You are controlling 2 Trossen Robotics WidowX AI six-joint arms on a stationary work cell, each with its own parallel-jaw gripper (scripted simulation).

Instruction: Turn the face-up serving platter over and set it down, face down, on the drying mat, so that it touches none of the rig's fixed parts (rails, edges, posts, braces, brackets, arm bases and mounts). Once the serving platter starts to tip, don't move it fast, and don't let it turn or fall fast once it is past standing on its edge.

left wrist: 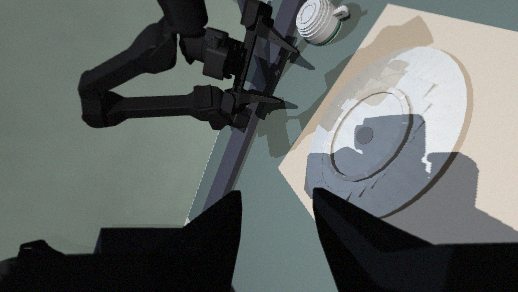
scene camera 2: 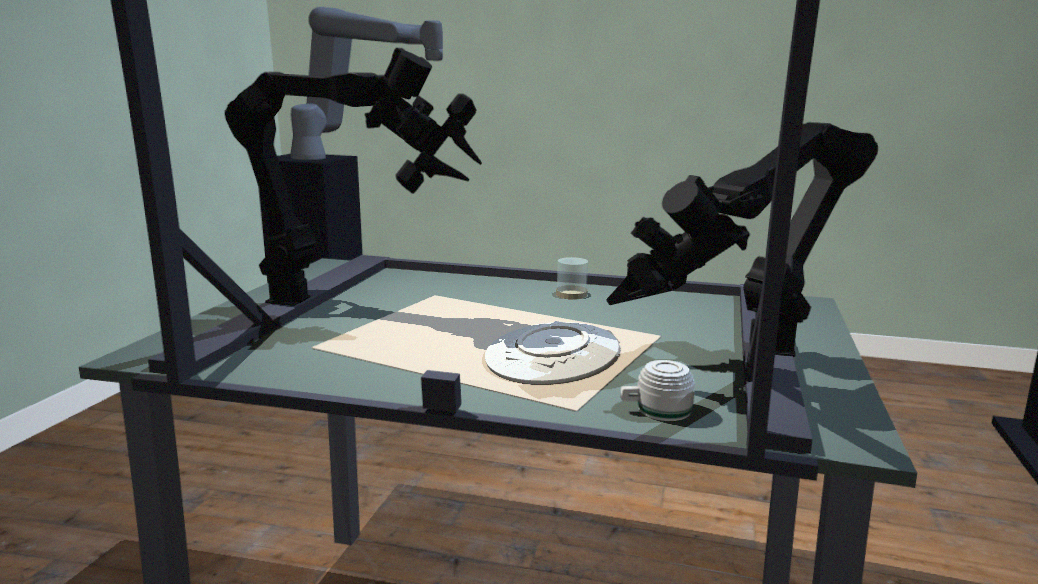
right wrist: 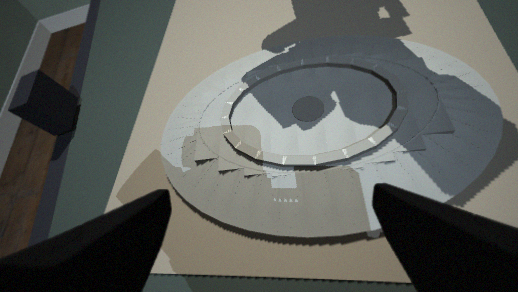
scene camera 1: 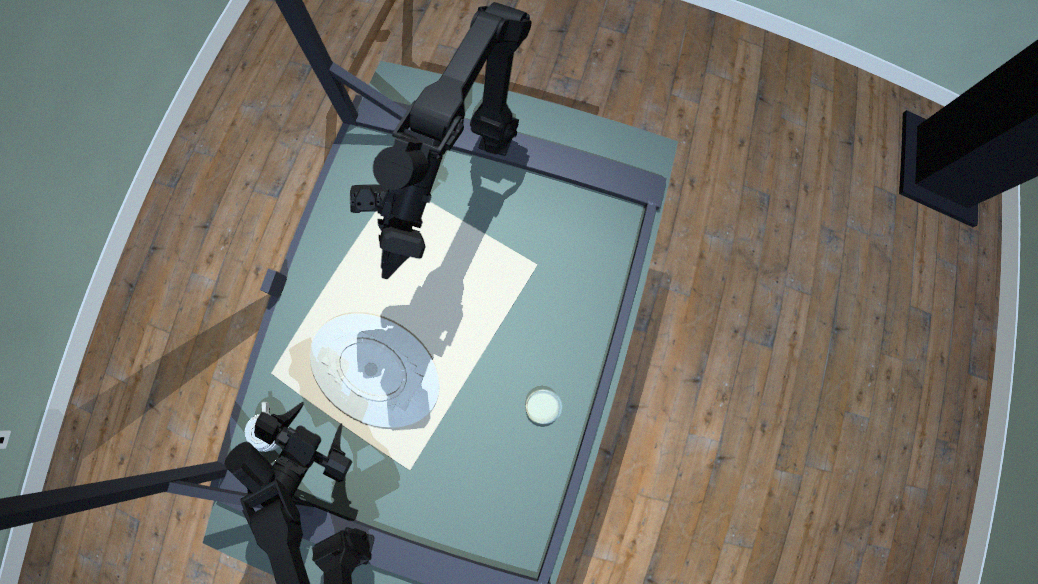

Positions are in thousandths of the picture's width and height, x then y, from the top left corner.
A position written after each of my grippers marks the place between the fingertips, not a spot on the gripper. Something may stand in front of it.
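Note:
There's a white oval serving platter (scene camera 1: 362,636), and you get the platter in scene camera 2 (scene camera 2: 503,609), in the left wrist view (left wrist: 748,457) and in the right wrist view (right wrist: 559,485) as well. A white ribbed mug (scene camera 2: 641,670) is here too, though in the right wrist view the mug is out of frame. I can also see a cream drying mat (scene camera 1: 437,515). As for my left gripper (scene camera 2: 457,294), it's visible in scene camera 1 (scene camera 1: 370,468) and in the left wrist view (left wrist: 534,680) too. And my right gripper (scene camera 2: 593,515) appears in the left wrist view (left wrist: 561,269), in the right wrist view (right wrist: 524,673) and in scene camera 1 (scene camera 1: 311,708).

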